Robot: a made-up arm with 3 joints. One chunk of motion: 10 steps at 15 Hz.
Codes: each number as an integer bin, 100 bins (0 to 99) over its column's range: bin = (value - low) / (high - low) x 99, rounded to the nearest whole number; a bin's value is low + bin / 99 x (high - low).
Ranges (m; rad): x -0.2..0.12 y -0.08..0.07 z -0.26..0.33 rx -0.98..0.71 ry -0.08..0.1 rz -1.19..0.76
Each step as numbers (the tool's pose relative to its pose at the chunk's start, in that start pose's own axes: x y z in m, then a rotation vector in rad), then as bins.
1 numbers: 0.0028 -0.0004 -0.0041 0.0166 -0.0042 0.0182
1 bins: 63 53 43 58 42 61
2 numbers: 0.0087 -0.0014 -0.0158 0.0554 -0.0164 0.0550
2 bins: 65 52 41 61 35 63
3 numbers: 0.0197 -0.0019 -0.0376 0.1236 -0.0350 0.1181
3 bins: 68 52 37 65 25 66
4 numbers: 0.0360 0.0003 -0.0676 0.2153 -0.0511 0.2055
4 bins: 73 53 32 70 16 71
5 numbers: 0.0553 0.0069 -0.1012 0.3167 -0.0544 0.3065
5 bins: 79 57 27 76 14 76
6 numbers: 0.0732 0.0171 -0.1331 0.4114 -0.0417 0.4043
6 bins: 85 64 21 82 21 81
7 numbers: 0.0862 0.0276 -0.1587 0.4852 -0.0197 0.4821
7 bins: 89 71 17 86 33 85
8 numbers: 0.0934 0.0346 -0.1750 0.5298 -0.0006 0.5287
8 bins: 91 76 14 88 44 87
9 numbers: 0.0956 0.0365 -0.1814 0.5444 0.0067 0.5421
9 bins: 91 77 13 89 48 88
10 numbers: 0.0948 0.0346 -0.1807 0.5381 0.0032 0.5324
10 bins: 91 76 13 89 46 87
